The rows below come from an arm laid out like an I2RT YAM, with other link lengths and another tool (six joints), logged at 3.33 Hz.
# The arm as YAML. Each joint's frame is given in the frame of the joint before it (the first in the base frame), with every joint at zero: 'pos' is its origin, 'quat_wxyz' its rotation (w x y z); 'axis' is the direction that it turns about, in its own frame. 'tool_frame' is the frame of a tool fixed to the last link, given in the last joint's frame.
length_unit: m
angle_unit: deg
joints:
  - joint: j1
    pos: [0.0, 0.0, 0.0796]
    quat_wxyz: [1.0, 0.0, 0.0, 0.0]
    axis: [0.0, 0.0, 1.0]
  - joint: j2
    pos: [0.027, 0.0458, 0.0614]
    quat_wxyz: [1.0, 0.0, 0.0, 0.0]
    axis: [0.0, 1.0, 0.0]
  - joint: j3
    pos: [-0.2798, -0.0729, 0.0]
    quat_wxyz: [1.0, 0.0, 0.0, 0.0]
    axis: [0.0, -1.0, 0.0]
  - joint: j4
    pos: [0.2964, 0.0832, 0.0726]
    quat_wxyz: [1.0, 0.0, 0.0, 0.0]
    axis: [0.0, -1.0, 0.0]
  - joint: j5
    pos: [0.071, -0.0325, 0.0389]
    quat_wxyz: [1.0, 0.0, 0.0, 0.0]
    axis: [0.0, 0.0, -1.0]
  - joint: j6
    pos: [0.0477, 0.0, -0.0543]
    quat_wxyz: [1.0, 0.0, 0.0, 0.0]
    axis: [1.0, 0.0, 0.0]
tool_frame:
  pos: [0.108, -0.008, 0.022]
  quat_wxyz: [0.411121, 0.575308, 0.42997, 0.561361]
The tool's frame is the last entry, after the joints.
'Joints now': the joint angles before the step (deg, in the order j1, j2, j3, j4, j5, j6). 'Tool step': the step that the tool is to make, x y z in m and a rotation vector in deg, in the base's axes. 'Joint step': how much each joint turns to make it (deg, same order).
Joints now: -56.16 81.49 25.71 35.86 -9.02 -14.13
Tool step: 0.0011 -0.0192 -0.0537 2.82 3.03 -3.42
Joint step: -0.02 13.44 2.11 7.35 3.51 0.39
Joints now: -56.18 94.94 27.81 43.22 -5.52 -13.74
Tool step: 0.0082 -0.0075 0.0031 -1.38 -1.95 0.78
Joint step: 0.00 2.73 1.47 3.54 -1.05 0.49
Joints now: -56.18 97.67 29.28 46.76 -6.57 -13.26
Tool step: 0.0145 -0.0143 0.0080 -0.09 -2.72 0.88
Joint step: 0.08 2.80 3.86 0.76 -1.53 1.80
